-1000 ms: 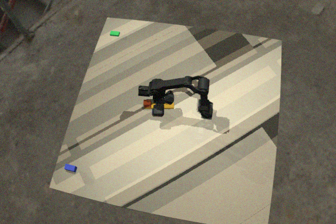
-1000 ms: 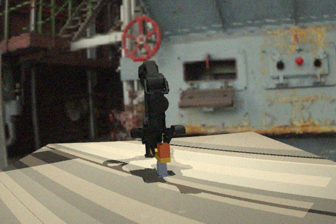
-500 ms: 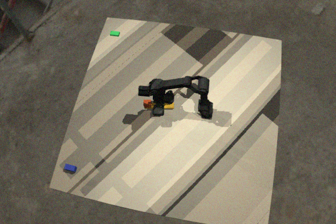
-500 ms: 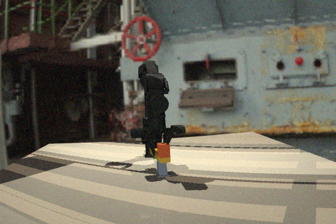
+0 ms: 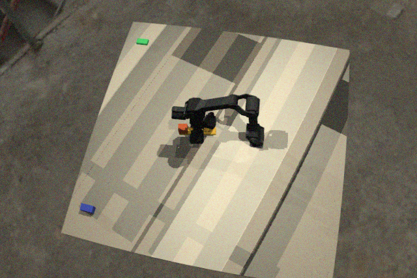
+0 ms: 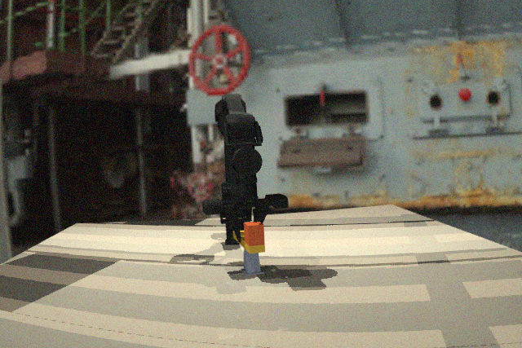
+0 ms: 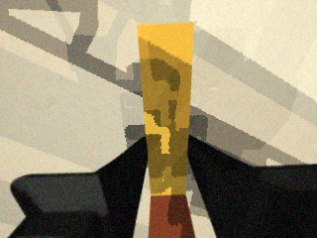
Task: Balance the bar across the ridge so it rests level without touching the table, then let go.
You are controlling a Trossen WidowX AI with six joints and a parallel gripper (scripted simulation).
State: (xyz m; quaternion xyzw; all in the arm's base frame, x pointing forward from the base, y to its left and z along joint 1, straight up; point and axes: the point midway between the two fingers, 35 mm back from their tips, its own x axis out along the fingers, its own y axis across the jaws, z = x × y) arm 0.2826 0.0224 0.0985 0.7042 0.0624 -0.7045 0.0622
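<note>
Right now my gripper tip is 3 cm short of the small grey-blue ridge, 1 cm to the right of it and 1 cm above it. The rest, counted from my gripper tip: green block: 46 cm ahead, 52 cm to the right, 6 cm below; then blue block: 46 cm ahead, 48 cm to the left, 5 cm below.
</note>
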